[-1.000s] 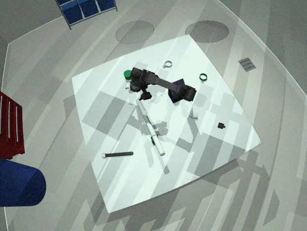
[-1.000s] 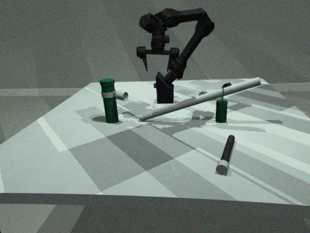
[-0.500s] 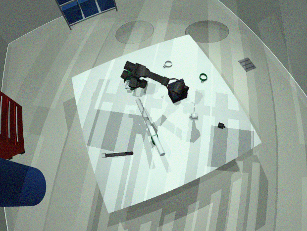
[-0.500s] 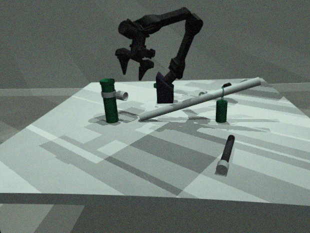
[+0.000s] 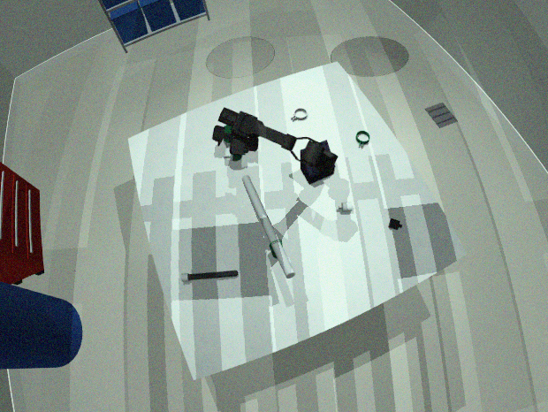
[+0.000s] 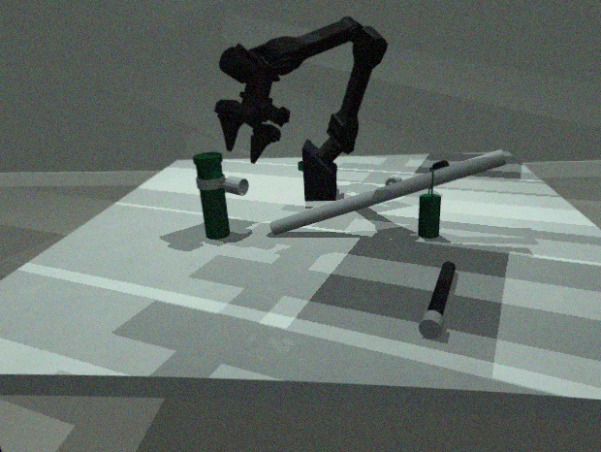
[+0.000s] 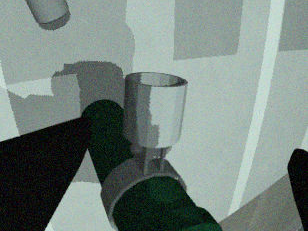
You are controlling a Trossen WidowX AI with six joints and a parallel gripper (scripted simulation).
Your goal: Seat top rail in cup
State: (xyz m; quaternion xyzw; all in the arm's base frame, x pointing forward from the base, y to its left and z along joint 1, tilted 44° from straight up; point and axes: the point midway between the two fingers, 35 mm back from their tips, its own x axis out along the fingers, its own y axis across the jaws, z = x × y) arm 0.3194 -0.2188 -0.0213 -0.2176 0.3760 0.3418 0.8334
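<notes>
My gripper tip is now 6 cm above the grey brace band, 5 cm to the left of it and 2 cm past it. From my gripper tip the other things lie so: short green post: 43 cm to the left, 10 cm below; then black piece: 57 cm to the left, 51 cm behind, 19 cm below.
</notes>
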